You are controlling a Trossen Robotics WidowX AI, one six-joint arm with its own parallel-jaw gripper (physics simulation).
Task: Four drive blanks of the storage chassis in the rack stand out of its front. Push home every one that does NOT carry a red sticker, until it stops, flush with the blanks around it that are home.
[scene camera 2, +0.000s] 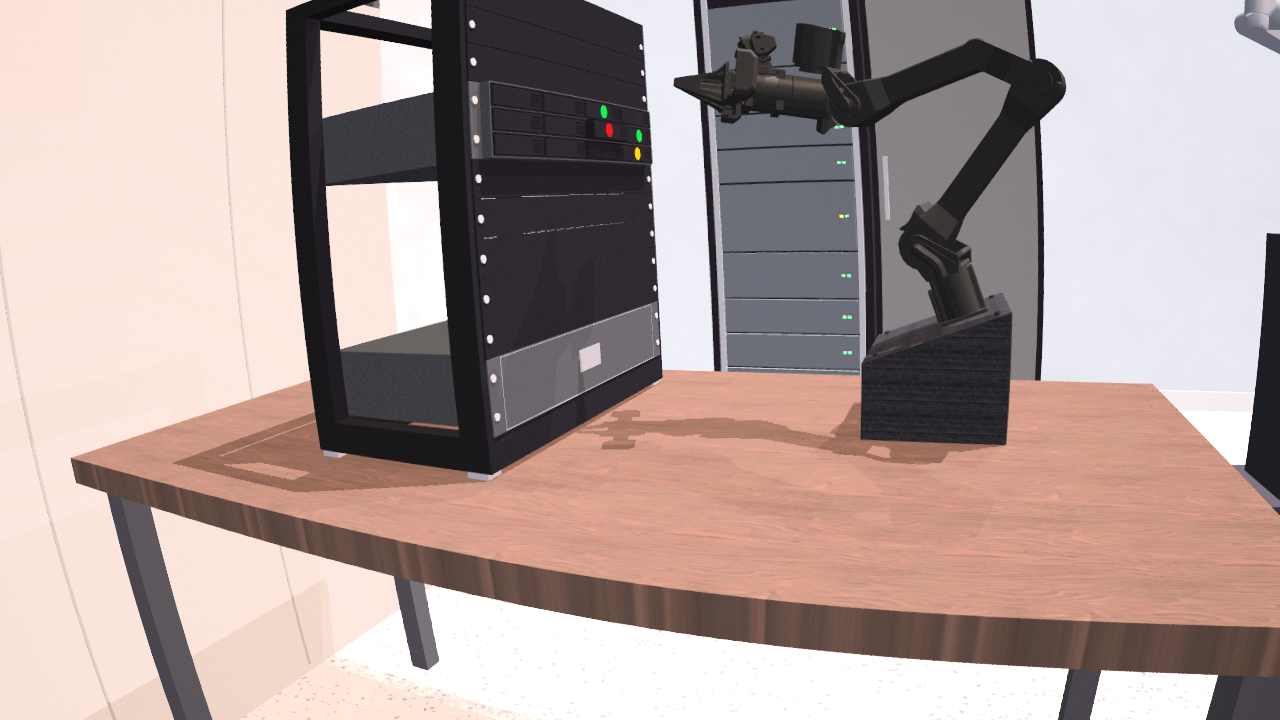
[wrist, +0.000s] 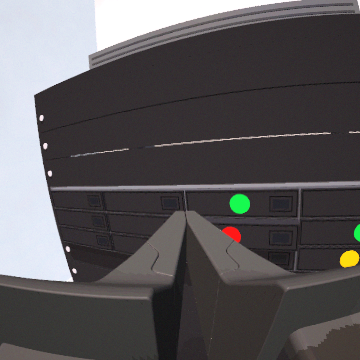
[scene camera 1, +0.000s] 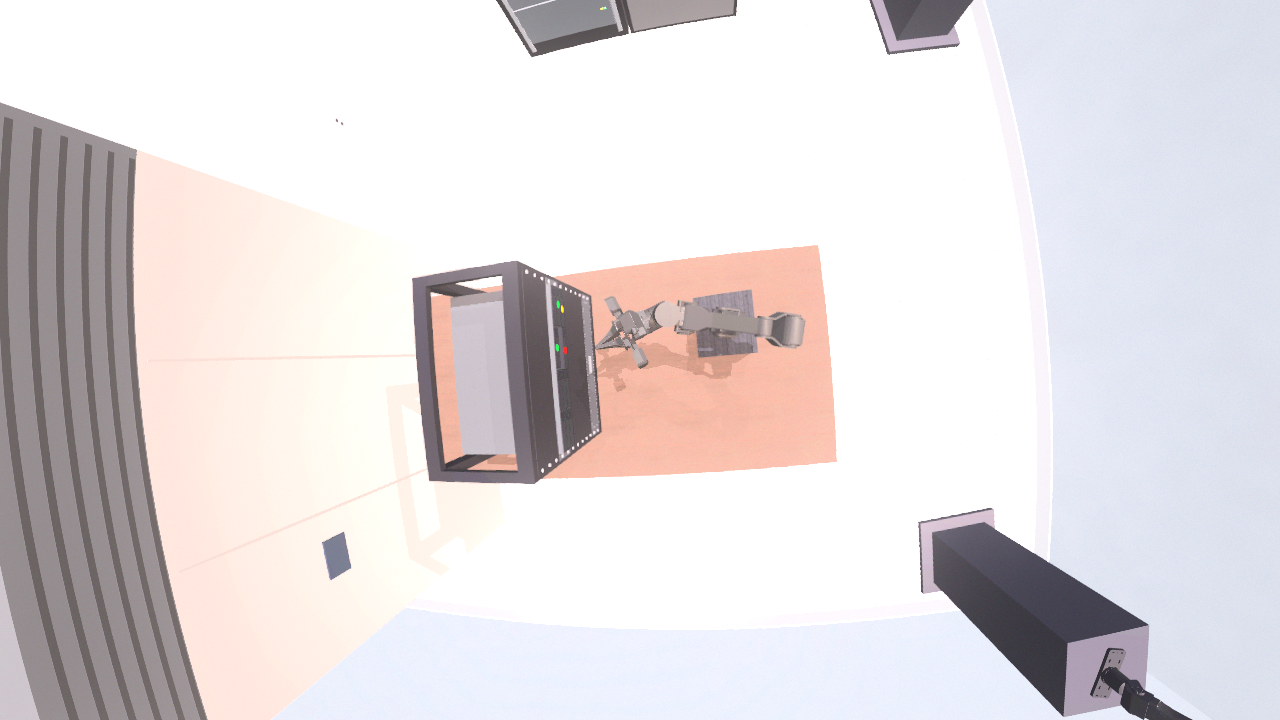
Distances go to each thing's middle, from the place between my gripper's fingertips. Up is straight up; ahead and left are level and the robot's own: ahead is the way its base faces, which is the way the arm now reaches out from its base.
I see the red-stickered drive blank (scene camera 2: 596,129) 16 cm ahead of my hand, 6 cm below it and 2 cm to the right of it.
